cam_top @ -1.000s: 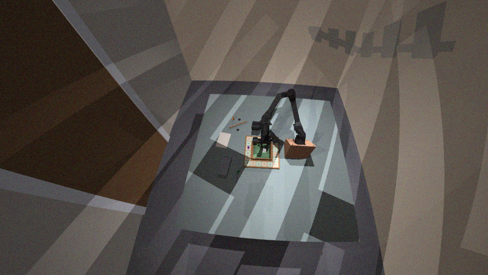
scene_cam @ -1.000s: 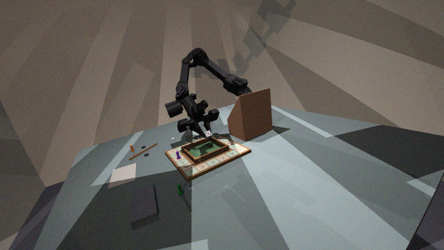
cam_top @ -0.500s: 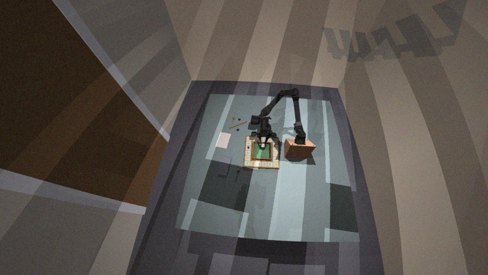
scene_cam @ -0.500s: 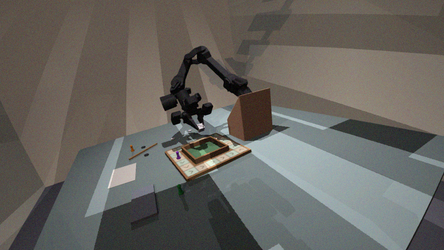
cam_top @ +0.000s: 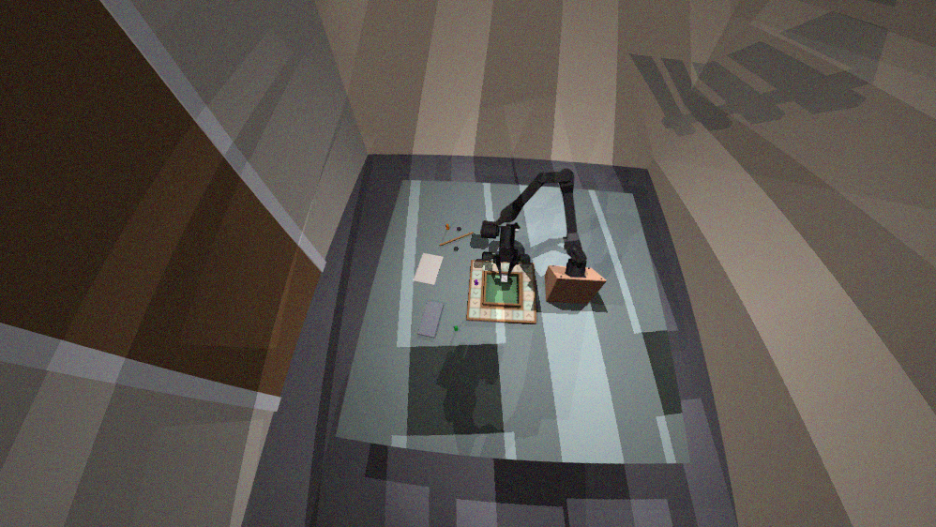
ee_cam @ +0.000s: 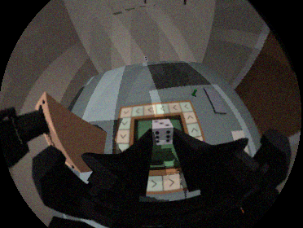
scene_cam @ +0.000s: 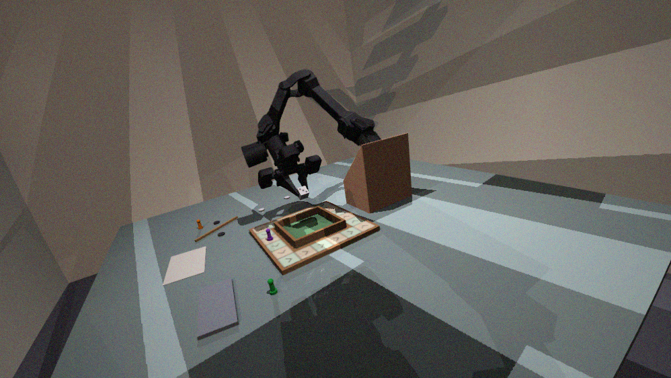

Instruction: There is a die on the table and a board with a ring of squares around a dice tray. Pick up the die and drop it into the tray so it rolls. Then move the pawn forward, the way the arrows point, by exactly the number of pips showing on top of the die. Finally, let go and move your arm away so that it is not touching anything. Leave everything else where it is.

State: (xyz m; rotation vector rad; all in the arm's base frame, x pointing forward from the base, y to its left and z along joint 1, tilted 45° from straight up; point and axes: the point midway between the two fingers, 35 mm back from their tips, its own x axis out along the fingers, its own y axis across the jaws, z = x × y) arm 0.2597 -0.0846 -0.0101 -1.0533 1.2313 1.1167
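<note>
The white die is right at my gripper tip. Also, from my gripper tip: green pawn 20 cm ahead, 16 cm to the left, 10 cm below; then purple pawn 11 cm ahead, 9 cm below, 4 cm to the right; then grey card 30 cm ahead, 12 cm to the left, 11 cm below.
</note>
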